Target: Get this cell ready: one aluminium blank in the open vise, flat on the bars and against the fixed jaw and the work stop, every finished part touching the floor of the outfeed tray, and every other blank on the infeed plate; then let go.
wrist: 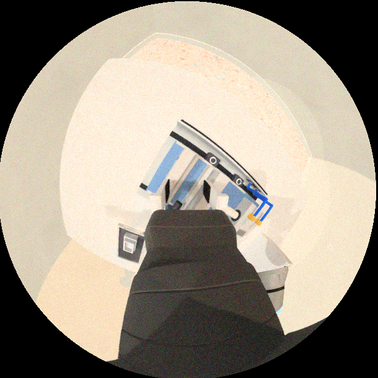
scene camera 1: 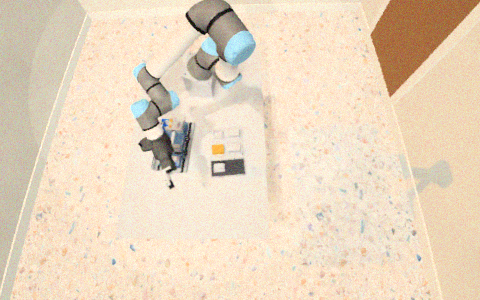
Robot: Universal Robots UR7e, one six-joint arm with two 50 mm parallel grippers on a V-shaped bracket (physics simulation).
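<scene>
The vise, with blue bed strips and pale jaws, stands at the left of the table, partly hidden by the arm in the scene view. My gripper is open, its two dark fingertips apart over the vise in the wrist view. I cannot tell whether a blank lies on the bars below them. A pale block is in the dark-floored tray. Behind that tray are an orange block and several pale squares, one of them at the back right; plate and blanks are hard to tell apart.
A bent blue fixture with orange ends is at one end of the vise. A long raised rail runs along the vise's side. The arm's base stands at the back of the table.
</scene>
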